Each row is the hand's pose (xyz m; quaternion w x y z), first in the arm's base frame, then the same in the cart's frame.
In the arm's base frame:
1: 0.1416 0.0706 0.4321 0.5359 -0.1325 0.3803 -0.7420
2: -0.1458 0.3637 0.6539 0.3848 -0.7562 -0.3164 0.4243
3: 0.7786 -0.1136 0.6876 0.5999 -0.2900 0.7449 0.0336
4: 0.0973 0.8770 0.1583 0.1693 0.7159 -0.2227 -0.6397
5: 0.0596 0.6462 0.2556 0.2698 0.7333 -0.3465 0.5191
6: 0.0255 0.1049 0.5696 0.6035 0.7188 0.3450 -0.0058
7: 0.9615 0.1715 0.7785 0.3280 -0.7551 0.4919 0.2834
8: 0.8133 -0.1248 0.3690 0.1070 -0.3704 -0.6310 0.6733
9: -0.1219 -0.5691 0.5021 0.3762 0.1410 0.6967 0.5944
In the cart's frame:
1: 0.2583 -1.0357 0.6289 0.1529 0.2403 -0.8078 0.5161
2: 0.6398 -0.9957 0.8946 0.8007 -0.2596 0.2277 0.4895
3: 0.2175 -1.4795 0.0753 0.0236 0.2892 0.9464 0.1417
4: 0.7715 -0.3668 0.5005 0.1992 -0.0265 0.1687 0.9650
5: 0.6379 -0.5629 0.5892 0.4052 0.7093 -0.4890 -0.3059
6: 0.3700 -1.1041 0.7570 0.0060 -0.7499 -0.2934 0.5929
7: 0.4944 -1.4380 -0.1359 0.2212 -0.0301 0.7463 0.6271
8: 0.0271 -1.2340 -0.0040 0.8149 -0.0612 -0.3604 0.4498
9: -0.2163 -1.3828 1.0002 0.0274 0.8257 0.4638 0.3201

